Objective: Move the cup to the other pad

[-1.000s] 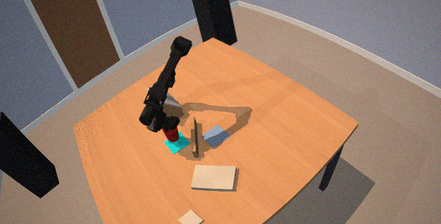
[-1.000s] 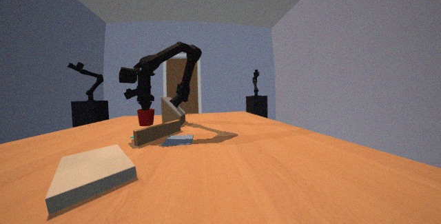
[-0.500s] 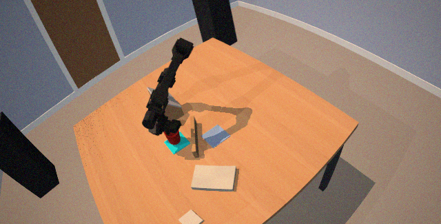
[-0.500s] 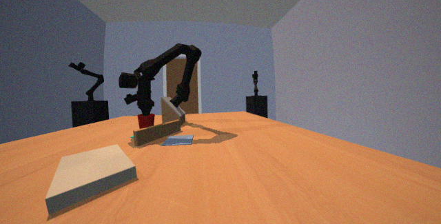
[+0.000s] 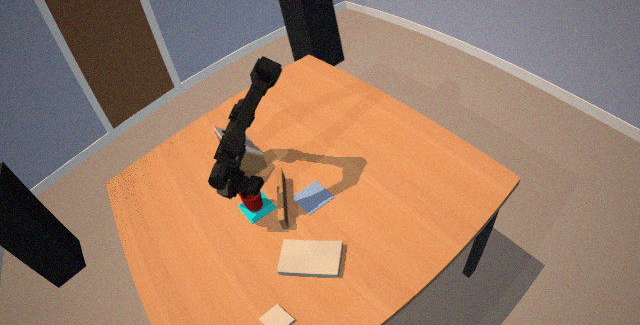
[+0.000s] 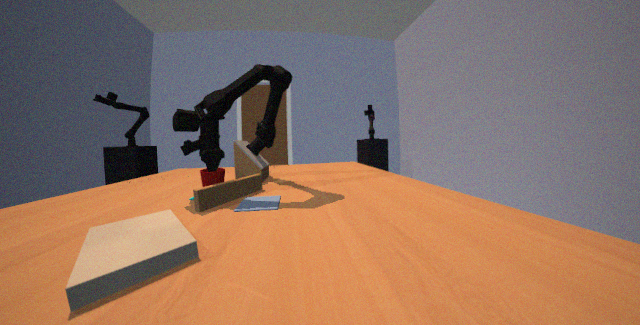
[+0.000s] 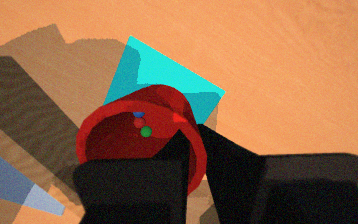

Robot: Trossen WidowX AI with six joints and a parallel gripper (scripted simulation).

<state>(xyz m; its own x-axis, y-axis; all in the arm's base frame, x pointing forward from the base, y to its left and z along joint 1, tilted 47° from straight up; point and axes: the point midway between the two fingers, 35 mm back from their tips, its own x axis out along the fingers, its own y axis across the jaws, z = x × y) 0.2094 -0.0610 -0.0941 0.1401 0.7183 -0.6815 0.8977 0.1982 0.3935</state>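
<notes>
My gripper tip is now 30 mm short of the red cup and 10 mm to the right of it. Round my gripper tip: teal pad (50 mm below, 30 mm ahead, 10 mm to the left); then beige tile (420 mm ahead, 210 mm to the right, 40 mm below).
</notes>
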